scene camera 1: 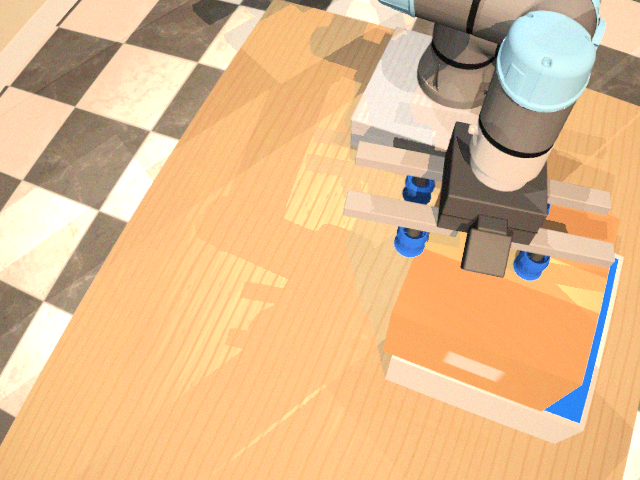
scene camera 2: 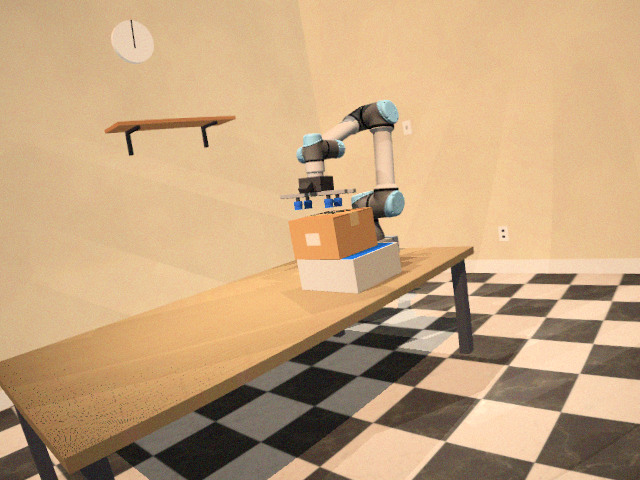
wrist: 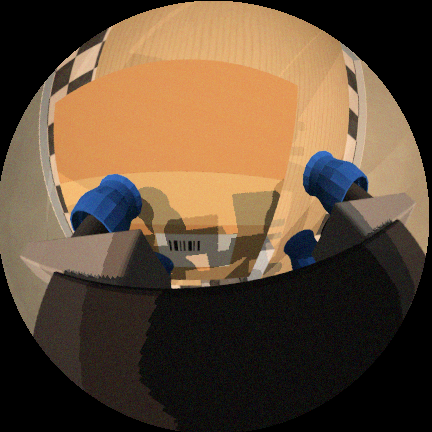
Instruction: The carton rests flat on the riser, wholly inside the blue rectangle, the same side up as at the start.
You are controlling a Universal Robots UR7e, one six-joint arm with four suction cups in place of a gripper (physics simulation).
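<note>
The orange-brown carton (scene camera 1: 491, 320) (scene camera 2: 323, 251) (wrist: 175, 120) rests on the white riser (scene camera 1: 480, 404) (scene camera 2: 330, 276), a pale label on its front face. Part of the blue rectangle (scene camera 1: 573, 405) (scene camera 2: 372, 250) shows on the riser's right side and near right corner. In both scene views the carton reaches the riser's left edge; its exact left bottom edge is hard to tell. My gripper (scene camera 1: 478, 227) (scene camera 2: 317, 202) (wrist: 220, 197), with blue suction cups, hangs a little above the carton, offset towards its back left. The cups are off the carton and hold nothing.
The wooden table (scene camera 1: 206, 335) (scene camera 2: 206, 330) bears the riser and the arm's grey base block (scene camera 1: 387, 98), which stands behind the carton. A wall shelf (scene camera 2: 170, 123) and a clock (scene camera 2: 132, 41) are on the wall. A barcode label (wrist: 185, 245) shows under the cups.
</note>
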